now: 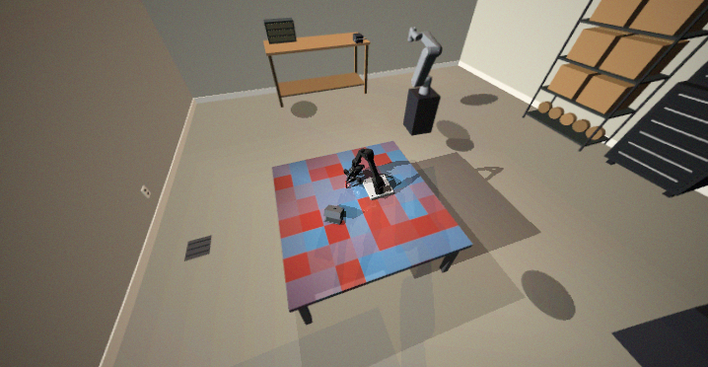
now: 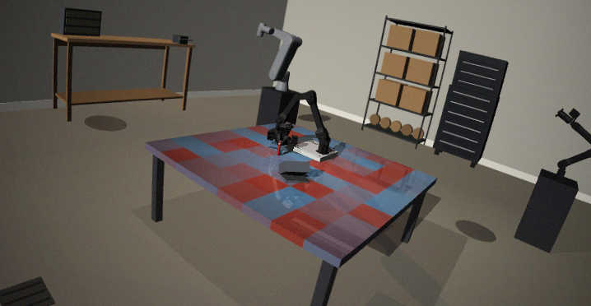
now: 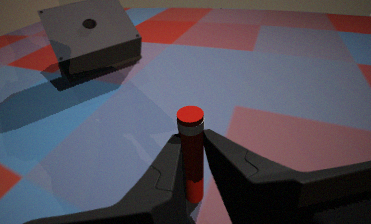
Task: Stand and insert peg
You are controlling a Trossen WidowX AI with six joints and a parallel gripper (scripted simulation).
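My gripper tip is 10 mm above the red peg. Also, from my gripper tip: grey sloped panel: 150 mm ahead, 260 mm to the left, 10 mm below.
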